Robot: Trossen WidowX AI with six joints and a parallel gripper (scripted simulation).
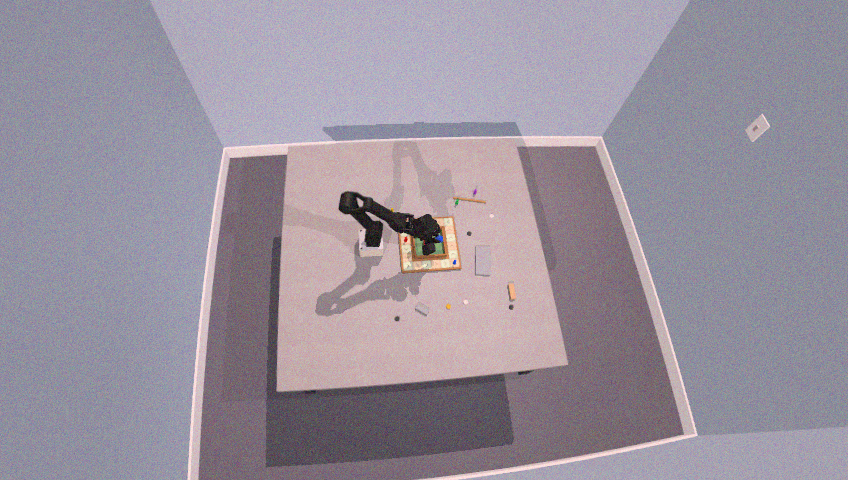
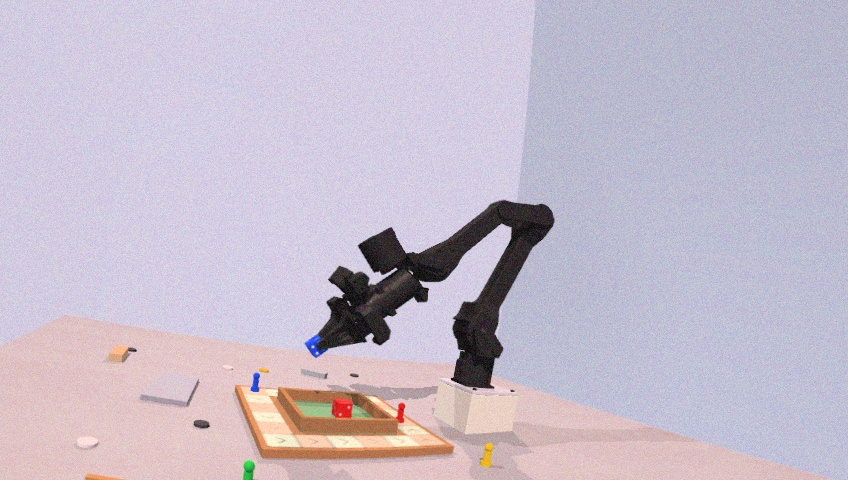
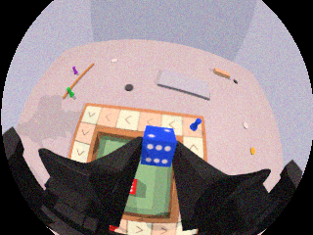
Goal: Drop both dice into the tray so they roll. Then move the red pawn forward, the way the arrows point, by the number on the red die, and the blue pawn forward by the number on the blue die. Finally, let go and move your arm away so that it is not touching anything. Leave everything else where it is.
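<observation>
Now: the red pawn 15 cm behind my gripper tip, 9 cm below it and 4 cm to the left of it. From my gripper tip the other things lie so: grey slab (23 cm ahead, 12 cm below, 5 cm to the right); blue pawn (9 cm below, 8 cm ahead, 7 cm to the right); green pawn (27 cm to the left, 11 cm below, 11 cm ahead).
</observation>
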